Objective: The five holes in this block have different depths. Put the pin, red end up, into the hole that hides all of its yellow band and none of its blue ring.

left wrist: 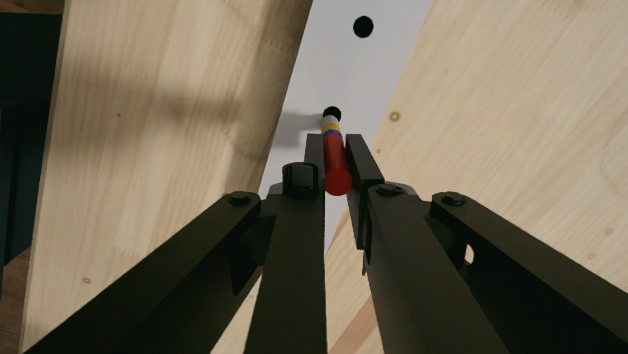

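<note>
The pin (335, 155) is held red end toward the camera, with its blue ring, yellow band and pale tip all showing. My left gripper (333, 158) is shut on the pin's red part. The pale tip overlaps the near edge of a dark hole (331, 112) in the block; whether it touches the block cannot be told. The block (345, 75) is a light grey strip running diagonally, and a second hole (363, 27) shows farther up. The block's other holes do not show in this view, and the fingers hide part of its near end. My right gripper is not in view.
The block lies on a light wooden table top (500, 125). The table's left edge shows, with a dark object (25, 140) beyond it. A shadow falls across the wood left of the block.
</note>
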